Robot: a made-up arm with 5 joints. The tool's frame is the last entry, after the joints. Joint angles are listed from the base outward. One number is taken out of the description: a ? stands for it. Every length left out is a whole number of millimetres.
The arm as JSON. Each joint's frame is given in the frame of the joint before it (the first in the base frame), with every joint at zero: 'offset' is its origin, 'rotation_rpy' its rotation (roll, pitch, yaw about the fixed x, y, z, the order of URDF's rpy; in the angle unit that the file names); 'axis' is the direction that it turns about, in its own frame. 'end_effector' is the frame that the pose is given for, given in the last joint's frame.
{
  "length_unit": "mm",
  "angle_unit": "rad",
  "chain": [
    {
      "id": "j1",
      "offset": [
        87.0,
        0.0,
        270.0
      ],
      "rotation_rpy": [
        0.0,
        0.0,
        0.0
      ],
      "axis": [
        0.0,
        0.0,
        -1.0
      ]
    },
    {
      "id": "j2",
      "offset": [
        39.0,
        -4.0,
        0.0
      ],
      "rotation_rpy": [
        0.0,
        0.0,
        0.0
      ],
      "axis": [
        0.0,
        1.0,
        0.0
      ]
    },
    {
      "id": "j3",
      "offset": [
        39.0,
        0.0,
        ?
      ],
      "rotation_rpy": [
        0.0,
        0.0,
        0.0
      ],
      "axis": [
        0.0,
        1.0,
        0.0
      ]
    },
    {
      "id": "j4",
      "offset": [
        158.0,
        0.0,
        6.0
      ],
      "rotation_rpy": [
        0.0,
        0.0,
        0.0
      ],
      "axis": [
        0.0,
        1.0,
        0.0
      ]
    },
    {
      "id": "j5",
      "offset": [
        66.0,
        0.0,
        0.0
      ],
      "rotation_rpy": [
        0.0,
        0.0,
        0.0
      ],
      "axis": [
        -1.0,
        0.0,
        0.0
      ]
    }
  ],
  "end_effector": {
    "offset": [
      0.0,
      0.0,
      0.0
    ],
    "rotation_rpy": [
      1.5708,
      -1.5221,
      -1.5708
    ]
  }
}
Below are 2 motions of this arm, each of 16 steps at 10 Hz.
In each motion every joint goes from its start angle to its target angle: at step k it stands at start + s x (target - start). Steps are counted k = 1, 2, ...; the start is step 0. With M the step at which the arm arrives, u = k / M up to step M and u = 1 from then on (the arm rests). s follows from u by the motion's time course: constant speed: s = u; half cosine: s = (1 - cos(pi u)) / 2; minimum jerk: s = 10 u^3 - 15 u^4 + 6 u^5.
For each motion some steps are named. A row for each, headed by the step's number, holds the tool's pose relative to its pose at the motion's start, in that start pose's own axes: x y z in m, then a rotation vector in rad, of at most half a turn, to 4 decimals.
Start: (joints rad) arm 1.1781 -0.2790 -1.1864 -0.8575 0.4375
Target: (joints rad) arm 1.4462 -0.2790 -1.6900 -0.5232 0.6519
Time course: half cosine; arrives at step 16
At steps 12, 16:
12: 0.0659 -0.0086 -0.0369 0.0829 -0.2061 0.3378
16: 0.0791 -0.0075 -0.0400 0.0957 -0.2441 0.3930

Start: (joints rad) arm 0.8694 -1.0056 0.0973 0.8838 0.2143
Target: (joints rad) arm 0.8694 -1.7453 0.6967 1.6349 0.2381
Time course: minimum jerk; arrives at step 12
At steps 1, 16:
1: -0.0005 0.0001 0.0005 0.0005 0.0031 0.0001
16: -0.1293 0.0216 0.0829 0.1079 0.6012 0.0231

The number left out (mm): 158.0
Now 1 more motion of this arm.
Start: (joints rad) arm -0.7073 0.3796 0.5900 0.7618 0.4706
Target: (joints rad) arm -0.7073 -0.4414 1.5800 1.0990 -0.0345
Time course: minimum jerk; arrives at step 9
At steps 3, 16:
3: -0.0338 0.0152 0.0067 0.0383 0.0991 -0.1059
16: -0.1659 0.0745 -0.0027 0.0862 0.5042 -0.4942

